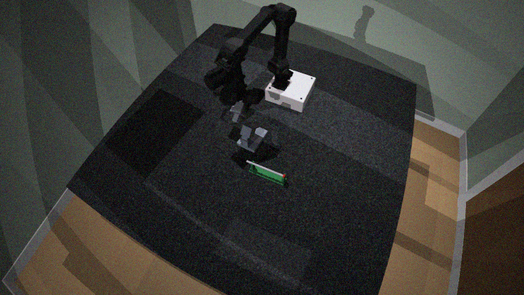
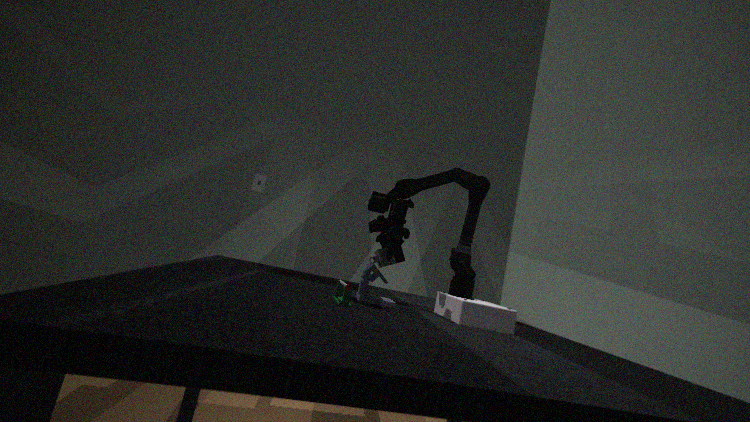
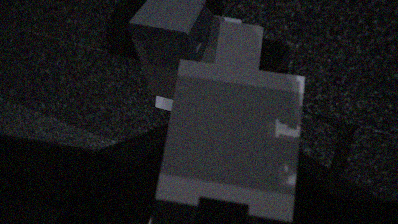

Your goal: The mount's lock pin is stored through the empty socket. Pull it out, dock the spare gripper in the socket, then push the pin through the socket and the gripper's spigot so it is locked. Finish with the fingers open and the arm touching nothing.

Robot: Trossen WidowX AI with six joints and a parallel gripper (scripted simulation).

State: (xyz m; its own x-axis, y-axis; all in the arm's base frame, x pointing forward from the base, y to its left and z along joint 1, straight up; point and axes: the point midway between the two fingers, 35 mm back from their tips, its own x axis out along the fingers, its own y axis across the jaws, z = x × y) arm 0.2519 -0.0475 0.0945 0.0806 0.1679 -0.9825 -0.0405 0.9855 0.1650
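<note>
Right now the green pad is 180 mm to the left of my gripper tip, 140 mm ahead of it and 100 mm below it. Round my gripper tip: socket 80 mm below, 50 mm to the left, 40 mm ahead; then spare gripper 10 mm above.
</note>
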